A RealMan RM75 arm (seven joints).
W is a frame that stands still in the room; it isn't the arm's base.
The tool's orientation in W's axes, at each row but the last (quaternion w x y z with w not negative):
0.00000 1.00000 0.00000 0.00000
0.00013 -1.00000 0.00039 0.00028
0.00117 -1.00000 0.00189 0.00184
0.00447 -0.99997 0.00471 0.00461
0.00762 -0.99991 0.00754 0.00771
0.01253 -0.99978 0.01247 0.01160
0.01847 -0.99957 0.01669 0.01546
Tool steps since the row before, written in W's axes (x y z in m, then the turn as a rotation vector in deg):
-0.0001 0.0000 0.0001 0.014 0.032 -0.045
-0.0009 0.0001 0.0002 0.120 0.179 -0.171
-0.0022 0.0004 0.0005 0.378 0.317 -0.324
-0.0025 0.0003 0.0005 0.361 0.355 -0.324
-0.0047 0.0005 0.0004 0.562 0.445 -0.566
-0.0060 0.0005 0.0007 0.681 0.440 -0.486
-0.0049 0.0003 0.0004 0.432 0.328 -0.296
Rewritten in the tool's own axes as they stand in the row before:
-0.0001 0.0000 -0.0001 0.014 -0.032 0.045
-0.0009 -0.0001 -0.0002 0.120 -0.179 0.171
-0.0022 -0.0004 -0.0005 0.378 -0.318 0.323
-0.0025 -0.0003 -0.0005 0.361 -0.356 0.324
-0.0047 -0.0004 -0.0003 0.564 -0.445 0.564
-0.0060 -0.0004 -0.0005 0.681 -0.445 0.481
-0.0049 -0.0001 -0.0002 0.430 -0.331 0.295

